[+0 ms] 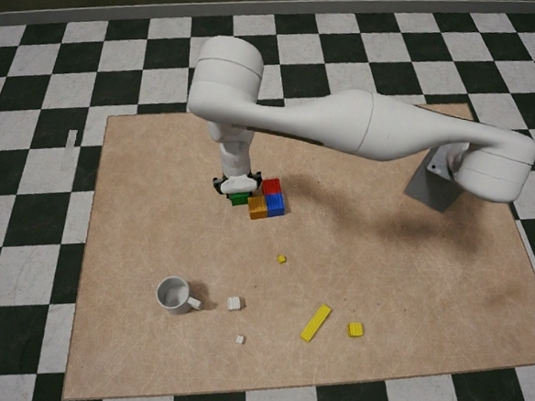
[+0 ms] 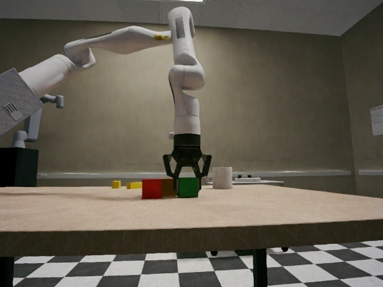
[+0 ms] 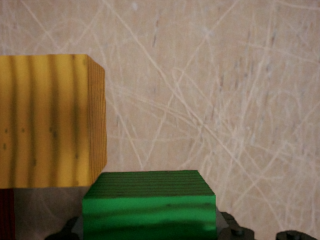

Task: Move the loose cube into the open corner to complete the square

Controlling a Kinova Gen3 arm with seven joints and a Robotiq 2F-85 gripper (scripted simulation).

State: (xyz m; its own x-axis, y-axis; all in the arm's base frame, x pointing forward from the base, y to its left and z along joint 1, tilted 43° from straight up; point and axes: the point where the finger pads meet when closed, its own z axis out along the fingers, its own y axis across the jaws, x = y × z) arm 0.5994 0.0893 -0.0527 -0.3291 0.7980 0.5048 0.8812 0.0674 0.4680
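Right now the green cube is right at my hand. Also, from my hand: red cube: 9 cm behind, 3 cm to the right; blue cube: 11 cm behind, 2 cm to the left; orange cube: 6 cm behind, 3 cm to the left.
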